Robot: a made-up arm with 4 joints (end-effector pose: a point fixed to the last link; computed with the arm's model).
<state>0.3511 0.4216 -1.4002 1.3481</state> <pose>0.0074 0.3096 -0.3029 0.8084 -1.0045 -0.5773</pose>
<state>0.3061 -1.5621 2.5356 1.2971</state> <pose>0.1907 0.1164 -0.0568 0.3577 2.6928 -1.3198</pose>
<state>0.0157 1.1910 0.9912 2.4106</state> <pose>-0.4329 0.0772 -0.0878 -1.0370 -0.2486 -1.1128</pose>
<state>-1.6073 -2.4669 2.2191 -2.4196</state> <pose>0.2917 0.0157 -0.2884 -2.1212 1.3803 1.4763</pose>
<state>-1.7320 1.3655 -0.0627 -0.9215</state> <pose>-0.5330 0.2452 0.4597 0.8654 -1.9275 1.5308</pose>
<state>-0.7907 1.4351 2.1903 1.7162</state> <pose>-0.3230 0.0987 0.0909 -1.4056 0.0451 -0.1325</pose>
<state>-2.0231 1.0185 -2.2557 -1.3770</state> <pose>-0.4794 -0.1871 0.5016 0.1299 -2.2409 -1.4990</pose>
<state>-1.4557 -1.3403 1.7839 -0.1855</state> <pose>0.3073 0.3312 0.3207 2.3098 1.9917 0.3638</pose>
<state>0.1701 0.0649 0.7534 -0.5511</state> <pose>-0.0342 0.4996 -0.4369 0.0269 0.7884 0.5202</pose>
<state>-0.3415 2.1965 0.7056 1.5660</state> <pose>-0.2153 -0.0241 -0.2405 -0.3529 -0.3137 0.5495</pose>
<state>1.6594 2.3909 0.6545 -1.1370</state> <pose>-0.4549 -0.3202 0.3383 -0.0184 -2.3309 -1.1781</pose>
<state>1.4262 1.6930 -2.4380 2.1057</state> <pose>-0.3831 -0.1009 -0.2824 0.9555 0.3872 -0.5325</pose>
